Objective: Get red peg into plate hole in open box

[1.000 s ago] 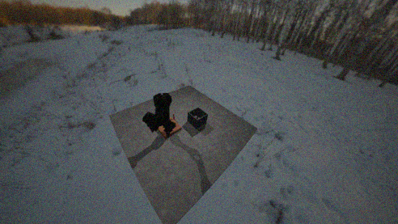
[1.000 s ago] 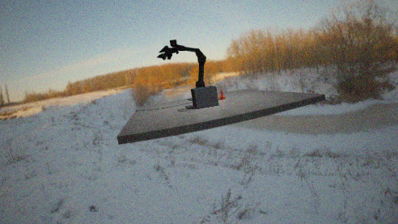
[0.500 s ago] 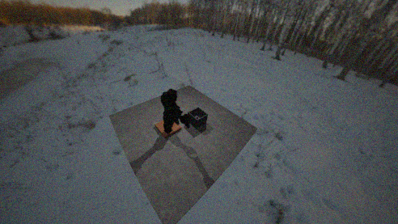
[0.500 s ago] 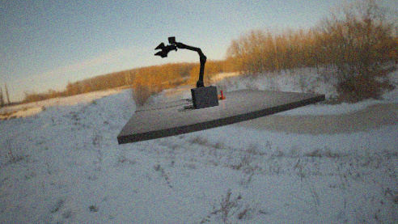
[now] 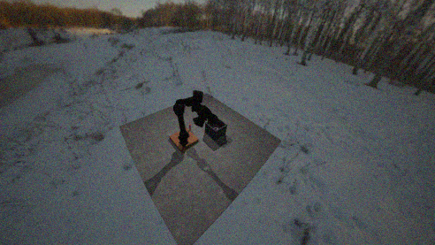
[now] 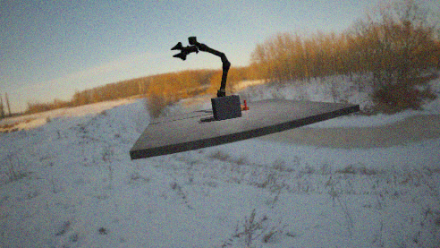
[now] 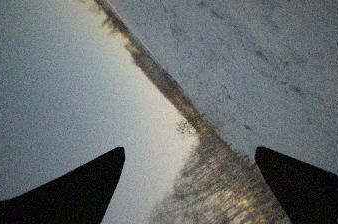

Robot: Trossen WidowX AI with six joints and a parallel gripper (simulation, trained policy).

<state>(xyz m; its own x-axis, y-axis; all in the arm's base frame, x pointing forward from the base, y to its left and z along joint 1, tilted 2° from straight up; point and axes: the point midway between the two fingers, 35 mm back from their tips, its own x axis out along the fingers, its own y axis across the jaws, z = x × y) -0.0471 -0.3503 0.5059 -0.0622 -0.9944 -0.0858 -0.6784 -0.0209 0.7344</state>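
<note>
My gripper tip is now 500 mm above the red peg, 480 mm to the right of it and 200 mm short of it.
</note>
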